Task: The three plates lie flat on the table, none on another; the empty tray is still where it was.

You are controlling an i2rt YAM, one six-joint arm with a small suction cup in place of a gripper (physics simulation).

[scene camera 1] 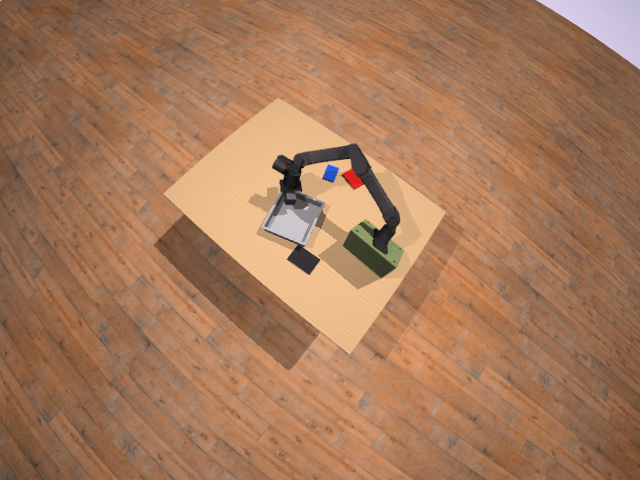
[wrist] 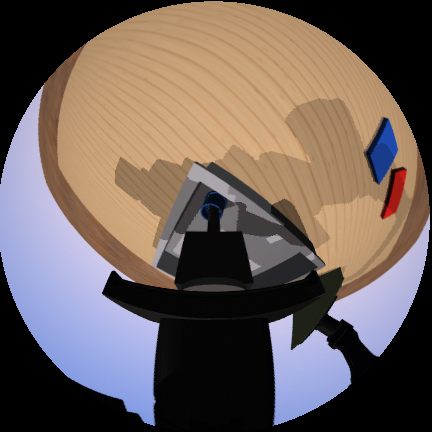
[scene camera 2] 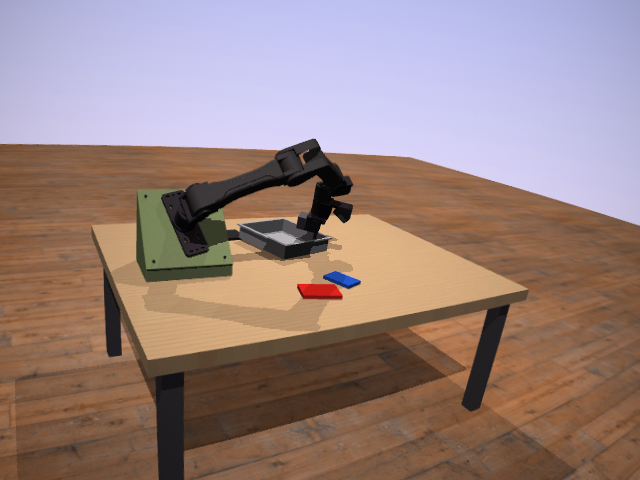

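Where they show: hand at its tool point: point(wrist: 213, 197); arm's base at its link origin: point(scene camera 1: 379, 241) point(wrist: 318, 319) point(scene camera 2: 184, 223).
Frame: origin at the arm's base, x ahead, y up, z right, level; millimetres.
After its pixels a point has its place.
Observation:
The blue plate point(scene camera 1: 330, 173) {z 259, x 389, y -124 mm} point(scene camera 2: 341, 279) {z 272, x 379, y -123 mm} point(wrist: 383, 151) and the red plate point(scene camera 1: 353, 178) {z 301, x 270, y -122 mm} point(scene camera 2: 319, 291) {z 316, x 260, y -123 mm} point(wrist: 395, 193) lie flat on the table, close together with a small gap. The arm covers part of the red plate in scene camera 1. The black plate point(scene camera 1: 303, 260) {z -225, x 254, y -124 mm} point(scene camera 2: 234, 235) {z -194, x 283, y -124 mm} lies flat on the other side of the grey tray point(scene camera 1: 294, 225) {z -99, x 385, y -125 mm} point(scene camera 2: 262, 243) {z -45, x 305, y -107 mm} and is partly hidden in scene camera 2. The tray stands upright and holds no plate. My suction gripper point(wrist: 213, 207) {z -11, x 494, y -137 mm} is off and bears nothing. It reaches down inside one end of the tray; contact cannot be told.
The green base block point(scene camera 1: 373, 249) {z -79, x 13, y 68 mm} point(scene camera 2: 180, 266) {z 84, x -44, y -94 mm} point(wrist: 316, 315) {z 12, x 122, y -13 mm} carries the arm near one table edge. The arm point(scene camera 1: 381, 195) {z 111, x 97, y 153 mm} point(scene camera 2: 242, 184) {z 145, x 94, y 141 mm} arches above the table point(scene camera 1: 232, 149) {z 103, x 935, y -133 mm} point(scene camera 2: 413, 268) {z 279, x 705, y -134 mm} point(wrist: 200, 60) {z 117, x 616, y -134 mm}. The tray's raised walls surround the cup.

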